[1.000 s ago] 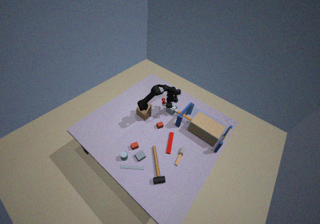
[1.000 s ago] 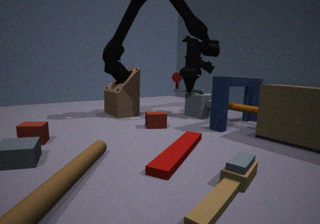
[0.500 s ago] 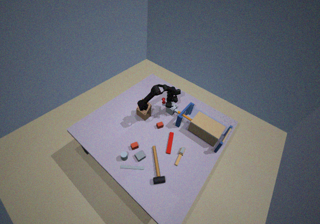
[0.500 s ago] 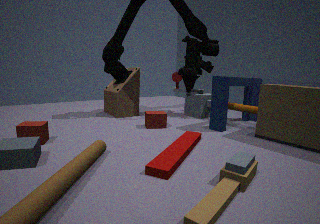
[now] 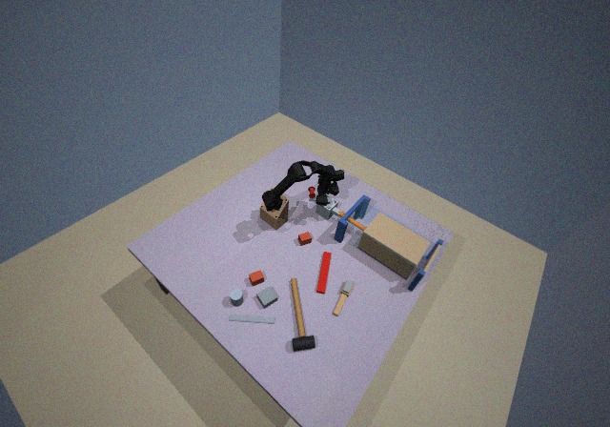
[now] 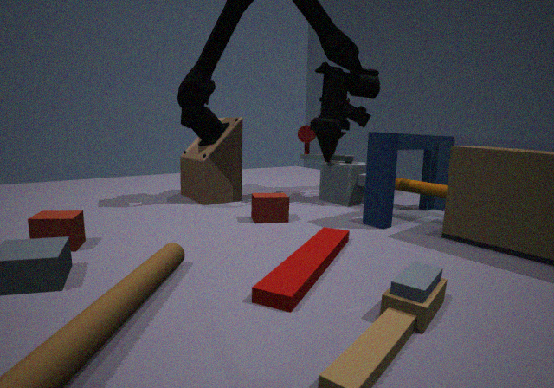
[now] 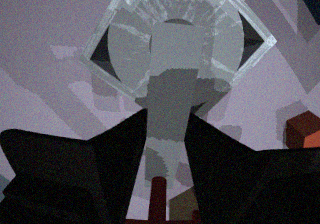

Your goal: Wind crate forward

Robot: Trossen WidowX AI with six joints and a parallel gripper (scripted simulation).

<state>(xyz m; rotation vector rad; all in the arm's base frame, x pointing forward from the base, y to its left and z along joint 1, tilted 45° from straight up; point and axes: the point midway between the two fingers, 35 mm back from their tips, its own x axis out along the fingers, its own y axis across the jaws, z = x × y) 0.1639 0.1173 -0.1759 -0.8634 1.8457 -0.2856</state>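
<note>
Right now the winch handle is 1 cm behind my gripper tip, 1 cm to the right of it and 2 cm above it. The rest, counted from my gripper tip: red knob: 5 cm behind, 2 cm to the right, 5 cm above; then blue front frame: 20 cm ahead, 2 cm above; then grey winch: 3 cm ahead, 1 cm to the left, 6 cm below.
</note>
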